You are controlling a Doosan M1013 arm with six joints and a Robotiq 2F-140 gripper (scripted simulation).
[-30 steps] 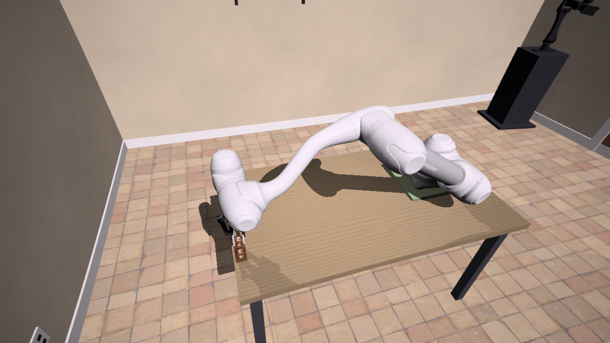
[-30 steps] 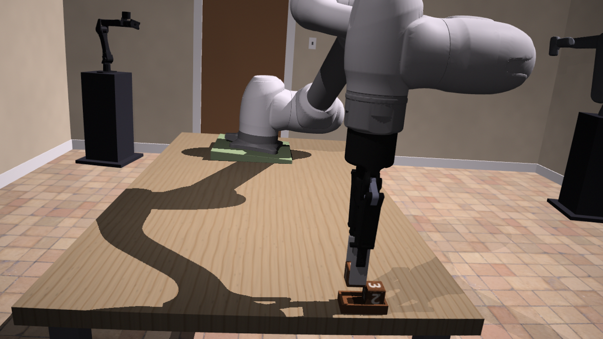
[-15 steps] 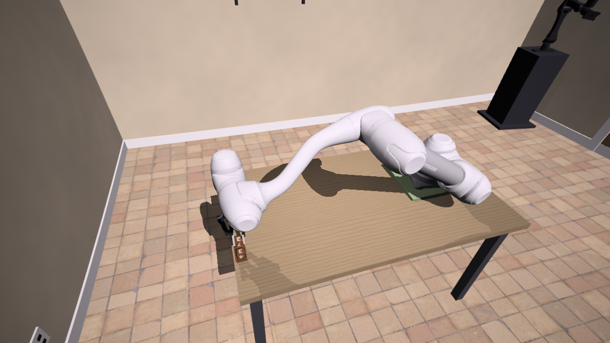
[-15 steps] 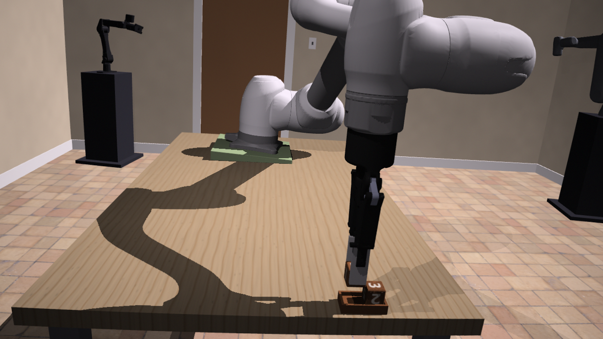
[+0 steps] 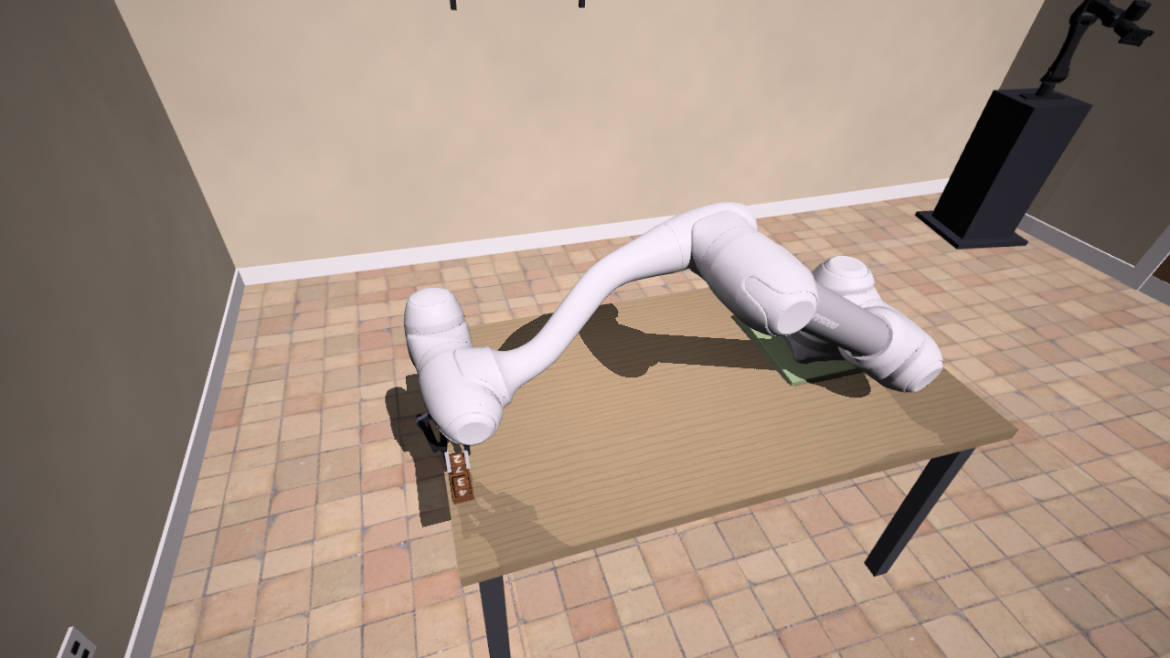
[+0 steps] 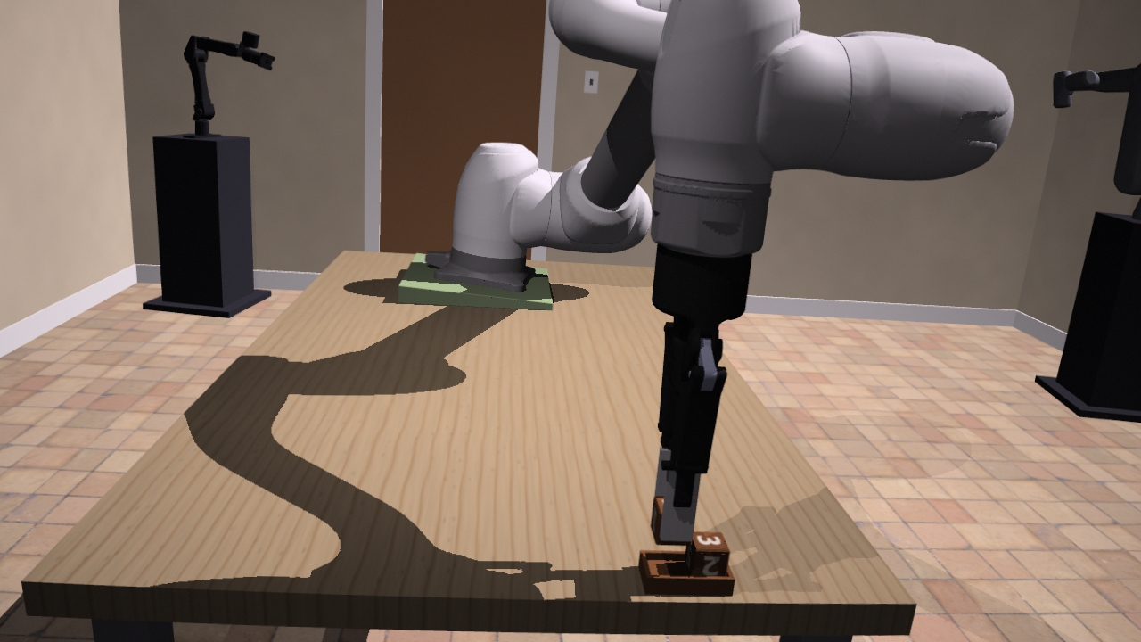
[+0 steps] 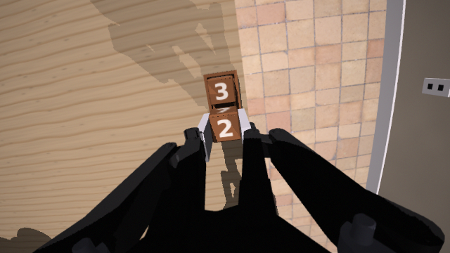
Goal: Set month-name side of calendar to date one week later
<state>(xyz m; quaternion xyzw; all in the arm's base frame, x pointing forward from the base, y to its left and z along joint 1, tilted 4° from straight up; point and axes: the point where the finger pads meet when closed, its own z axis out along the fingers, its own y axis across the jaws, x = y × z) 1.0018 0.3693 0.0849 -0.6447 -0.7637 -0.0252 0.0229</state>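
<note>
Right now the brown tray is 8 cm below my hand and 2 cm to the left of it.
</note>
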